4 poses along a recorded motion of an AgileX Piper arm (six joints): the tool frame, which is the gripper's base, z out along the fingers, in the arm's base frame.
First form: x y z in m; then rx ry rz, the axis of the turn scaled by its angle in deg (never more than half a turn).
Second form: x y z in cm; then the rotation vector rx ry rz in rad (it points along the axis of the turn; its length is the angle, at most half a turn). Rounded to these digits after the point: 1 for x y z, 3 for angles.
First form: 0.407 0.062 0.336 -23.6 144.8 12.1
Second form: 40.7 6.2 33.6 -0.412 2.527 0.211
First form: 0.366 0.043 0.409 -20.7 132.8 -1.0
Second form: 36.6 4.3 40.9 -0.361 2.318 -0.017
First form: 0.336 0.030 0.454 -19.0 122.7 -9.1
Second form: 33.6 3.0 45.4 -0.332 2.142 -0.159
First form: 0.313 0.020 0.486 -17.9 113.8 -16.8
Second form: 31.3 2.0 48.6 -0.312 1.986 -0.293
